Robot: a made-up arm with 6 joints.
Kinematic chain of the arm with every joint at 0, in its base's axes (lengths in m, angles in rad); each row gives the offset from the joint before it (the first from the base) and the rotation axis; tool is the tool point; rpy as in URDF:
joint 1: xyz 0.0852 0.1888 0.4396 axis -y
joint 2: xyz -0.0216 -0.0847 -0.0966 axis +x
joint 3: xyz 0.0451 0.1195 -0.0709 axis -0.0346 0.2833 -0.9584
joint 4: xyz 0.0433 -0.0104 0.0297 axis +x
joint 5: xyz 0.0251 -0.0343 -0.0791 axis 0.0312 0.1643 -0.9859
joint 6: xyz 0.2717 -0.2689 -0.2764 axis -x
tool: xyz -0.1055 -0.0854 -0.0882 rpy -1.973 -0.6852 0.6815
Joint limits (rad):
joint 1: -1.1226..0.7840
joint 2: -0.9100..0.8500
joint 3: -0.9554..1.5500
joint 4: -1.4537..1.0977
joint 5: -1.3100..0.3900
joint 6: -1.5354..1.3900
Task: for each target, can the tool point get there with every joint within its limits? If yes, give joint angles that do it. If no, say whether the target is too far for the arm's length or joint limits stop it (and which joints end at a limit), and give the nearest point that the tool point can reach.
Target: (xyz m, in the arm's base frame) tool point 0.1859 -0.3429 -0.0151
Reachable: yes | joints 0.4158 -0.5666 0.6453 0.0776 0.2290 -0.9657
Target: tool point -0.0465 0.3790 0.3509
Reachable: no: joint limits stop it (at a limit: joint 1, joint 2, joint 3, joint 5, joint 6) | nearest point -0.2177 0.3650 0.4282 | short by 0.188 m
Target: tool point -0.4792 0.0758 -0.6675
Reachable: no: too far | nearest point -0.3009 0.1075 -0.3177 | short by 0.394 m
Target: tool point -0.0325 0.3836 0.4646
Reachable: no: joint limits stop it (at a limit: joint 2, joint 3, joint 4, joint 5, joint 6) | nearest point -0.1932 0.3784 0.4987 | short by 0.164 m
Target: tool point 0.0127 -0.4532 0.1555
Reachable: yes | joints -0.3254 -0.7712 0.4407 0.2554 0.0574 0.5903
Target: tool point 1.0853 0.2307 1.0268
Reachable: no: too far | nearest point 0.7337 0.2048 0.7321 | short by 0.460 m
